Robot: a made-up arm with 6 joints.
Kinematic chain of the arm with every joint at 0, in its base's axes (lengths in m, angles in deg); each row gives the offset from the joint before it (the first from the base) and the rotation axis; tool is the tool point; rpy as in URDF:
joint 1: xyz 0 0 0.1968 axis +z
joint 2: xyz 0 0 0 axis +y
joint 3: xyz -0.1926 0 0.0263 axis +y
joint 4: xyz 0.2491 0 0.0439 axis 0.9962 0 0.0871
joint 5: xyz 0 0 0 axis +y
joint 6: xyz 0.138 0 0.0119 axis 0.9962 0 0.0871
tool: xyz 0 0 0 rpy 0 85 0
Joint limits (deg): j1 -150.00..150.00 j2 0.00..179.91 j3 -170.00..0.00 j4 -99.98..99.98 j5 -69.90..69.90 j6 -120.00..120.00
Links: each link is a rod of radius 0.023 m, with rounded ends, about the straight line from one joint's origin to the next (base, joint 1, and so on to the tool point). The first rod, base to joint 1, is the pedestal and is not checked.
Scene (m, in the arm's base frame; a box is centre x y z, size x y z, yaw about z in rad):
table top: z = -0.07
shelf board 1: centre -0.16 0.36 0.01 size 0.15 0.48 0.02 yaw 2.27
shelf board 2: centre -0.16 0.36 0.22 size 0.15 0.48 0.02 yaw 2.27
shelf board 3: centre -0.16 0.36 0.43 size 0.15 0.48 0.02 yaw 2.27
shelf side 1: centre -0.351 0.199 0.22 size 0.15 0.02 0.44 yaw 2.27
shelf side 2: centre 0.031 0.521 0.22 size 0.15 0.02 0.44 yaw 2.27
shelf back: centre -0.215 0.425 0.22 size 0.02 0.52 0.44 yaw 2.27
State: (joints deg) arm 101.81 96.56 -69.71 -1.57 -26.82 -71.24
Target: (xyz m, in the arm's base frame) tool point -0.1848 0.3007 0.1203
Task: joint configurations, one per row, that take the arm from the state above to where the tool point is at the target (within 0.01 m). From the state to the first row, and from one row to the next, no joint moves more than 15 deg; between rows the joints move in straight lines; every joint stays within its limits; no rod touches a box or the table.
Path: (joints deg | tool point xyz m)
1: 97.14 83.27 -56.82 -0.45 -27.50 -71.24 | -0.0482 0.3808 0.3339
2: 92.47 69.98 -43.94 0.66 -28.18 -71.24 | -0.0139 0.3390 0.3339
3: 87.80 56.70 -31.05 1.78 -28.87 -71.24 | 0.0135 0.2966 0.3236
4: 96.81 55.48 -20.70 -0.06 -24.60 -71.24 | -0.0333 0.2781 0.2517
5: 105.82 54.26 -10.35 -1.89 -20.34 -71.24 | -0.0697 0.2401 0.1831
6: 114.83 53.05 0.00 -3.73 -16.07 -71.24 | -0.0893 0.1872 0.1203
7: 116.36 65.19 -11.04 -3.91 -17.18 -71.24 | -0.1099 0.2155 0.1329
8: 117.90 77.33 -22.09 -4.08 -18.28 -71.24 | -0.1332 0.2450 0.1373
9: 119.43 89.48 -33.13 -4.26 -19.39 -71.24 | -0.1585 0.2739 0.1331
10: 120.97 101.62 -44.17 -4.43 -20.50 -71.24 | -0.1848 0.3007 0.1203

